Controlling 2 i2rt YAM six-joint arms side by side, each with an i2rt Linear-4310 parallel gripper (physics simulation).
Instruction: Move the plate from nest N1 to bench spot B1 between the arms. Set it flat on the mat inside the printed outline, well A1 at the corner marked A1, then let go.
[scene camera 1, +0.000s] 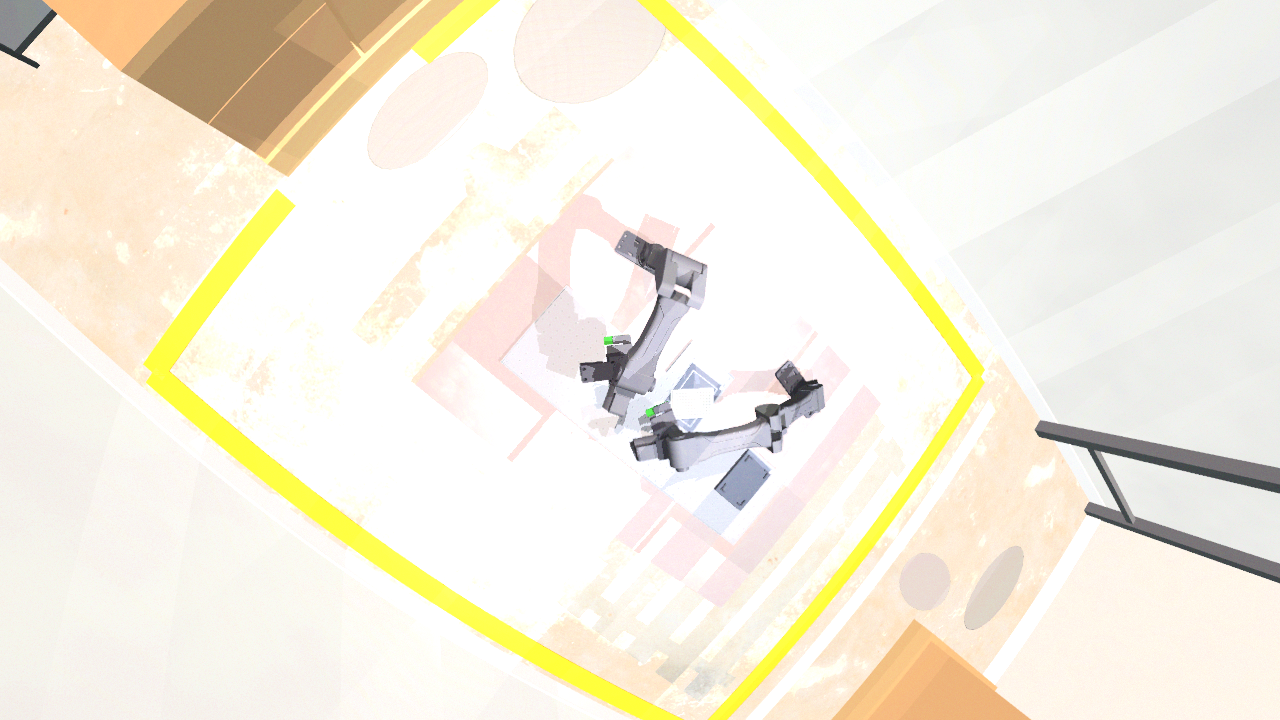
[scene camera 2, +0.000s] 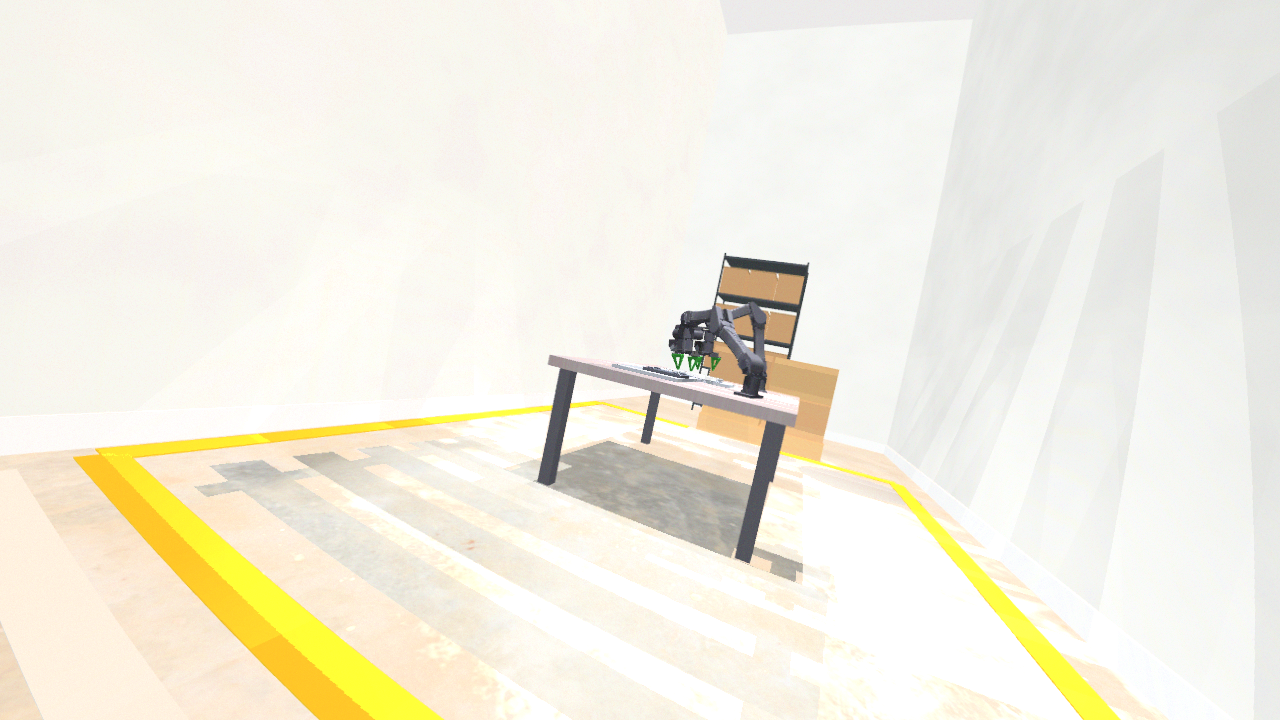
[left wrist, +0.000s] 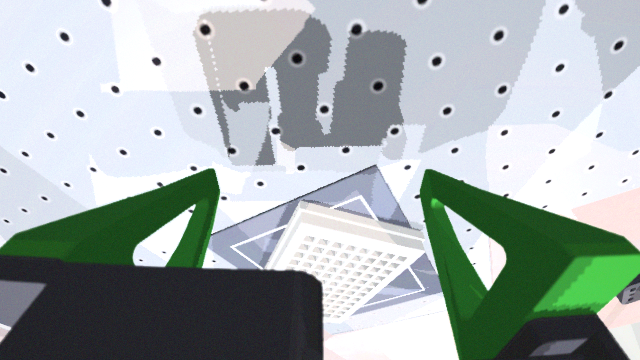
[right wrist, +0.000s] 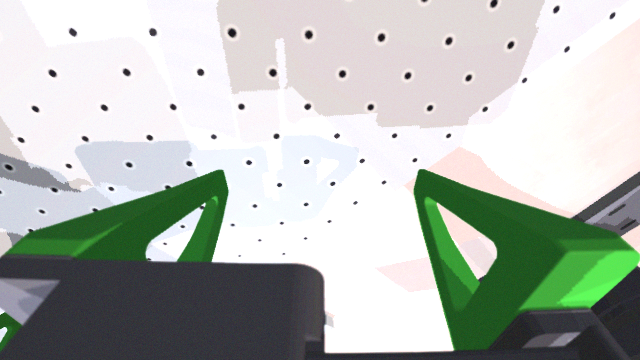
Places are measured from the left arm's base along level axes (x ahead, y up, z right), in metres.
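Pixels of known places: left gripper, fingertip midpoint: (scene camera 1: 661, 421) (scene camera 2: 684, 370) (left wrist: 319, 180); right gripper, fingertip midpoint: (scene camera 2: 705, 370) (right wrist: 320, 180); left arm's base, origin of the base link: (scene camera 1: 798, 389) (scene camera 2: 748, 396); right arm's base, origin of the base link: (scene camera 1: 649, 258).
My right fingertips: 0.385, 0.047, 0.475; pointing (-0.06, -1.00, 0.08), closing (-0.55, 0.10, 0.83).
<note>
For each thing: its top centre in the pictures, then the offset to it from my right fingertips, as dx, dy, dz. "pt": a spot on its surface instead. Level surfaces: height alone.
- white plate, middle of its top: (left wrist: 325, 286) (scene camera 1: 693, 404) (scene camera 2: 701, 374) -0.088, -0.018, -0.256
- blue-grey mat, its level: dy -0.033
- white printed outline, surface spot: (left wrist: 424, 289) pt -0.152, -0.032, -0.185
- dark rectangular nest, middle of its top: (scene camera 1: 745, 481) (scene camera 2: 666, 369) -0.061, -0.017, -0.564
The white plate (scene camera 1: 691, 403) (left wrist: 345, 270), with a grid of wells, rests on the blue-grey mat (left wrist: 369, 179). It is turned askew to the white printed outline (left wrist: 424, 289) and covers part of it. I cannot tell well A1, nor whether the plate is fully flat. My left gripper (scene camera 1: 650, 411) (left wrist: 319, 180) is open and empty, above the perforated board beside the plate. The plate shows beyond and between its fingers in the left wrist view. My right gripper (scene camera 1: 608, 340) (right wrist: 320, 180) is open and empty, above the perforated board, apart from the plate.
A dark rectangular nest (scene camera 1: 742, 480) with corner marks stands below the left arm in scene camera 1, with no plate on it. Both arms reach close together over the table (scene camera 2: 671, 390). Cardboard boxes (scene camera 2: 760, 284) stand on a rack behind.
</note>
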